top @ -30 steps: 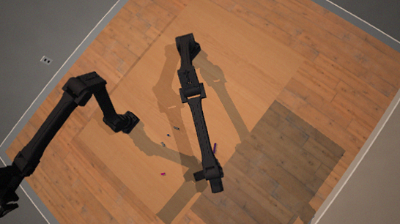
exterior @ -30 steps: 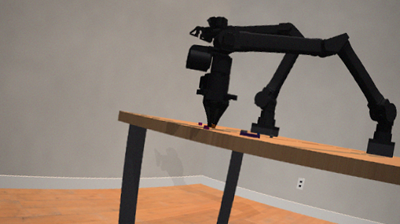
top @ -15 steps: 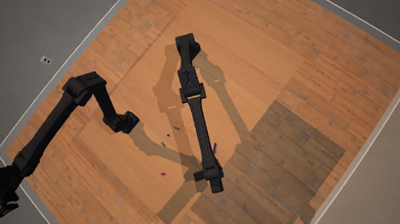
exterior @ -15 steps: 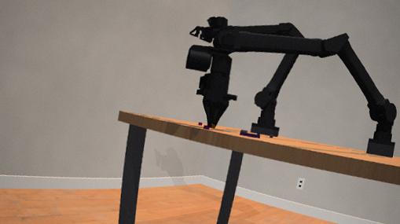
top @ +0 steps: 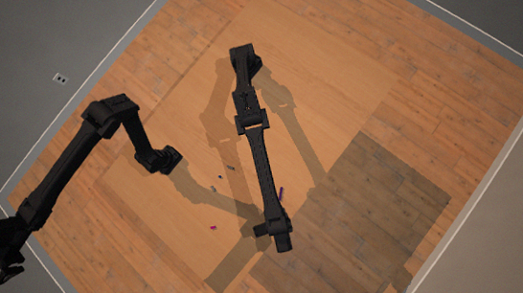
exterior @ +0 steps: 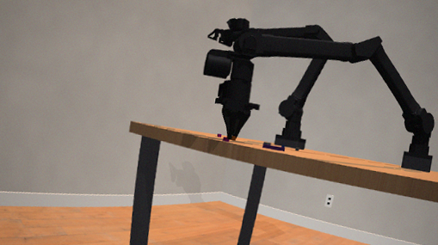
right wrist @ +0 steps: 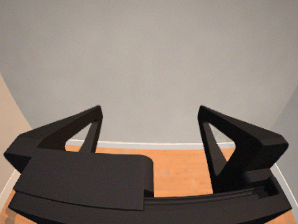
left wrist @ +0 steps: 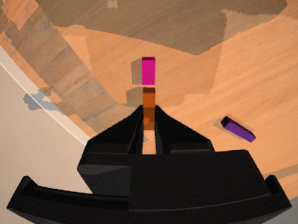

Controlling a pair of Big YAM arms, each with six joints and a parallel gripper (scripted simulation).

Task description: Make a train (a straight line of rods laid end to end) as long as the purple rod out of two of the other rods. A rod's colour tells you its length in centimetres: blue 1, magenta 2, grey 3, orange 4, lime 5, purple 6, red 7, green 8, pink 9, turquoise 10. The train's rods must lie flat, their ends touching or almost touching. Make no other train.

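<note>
My left hand is right at the orange rod. Round my left hand: blue rod 340 mm behind, 40 mm to the right, 10 mm below; then purple rod 80 mm behind, 80 mm to the left, 10 mm below; then magenta rod 210 mm behind, 230 mm to the right, 10 mm below.
</note>
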